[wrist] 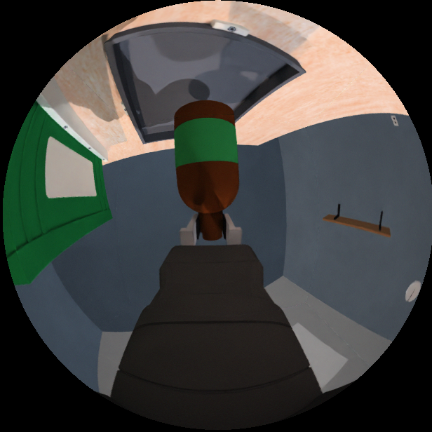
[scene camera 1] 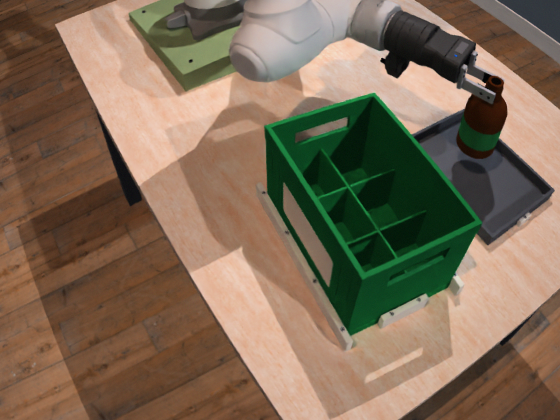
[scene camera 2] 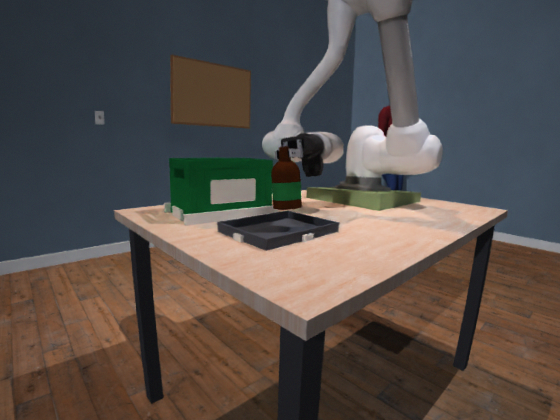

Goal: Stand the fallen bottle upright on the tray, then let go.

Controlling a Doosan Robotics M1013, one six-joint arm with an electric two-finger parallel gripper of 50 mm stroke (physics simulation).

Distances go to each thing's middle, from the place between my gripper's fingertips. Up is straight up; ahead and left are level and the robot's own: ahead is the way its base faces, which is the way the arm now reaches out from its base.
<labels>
I see my gripper 1 cm past the brown bottle (scene camera 1: 482,123) and 6 cm above it.
</labels>
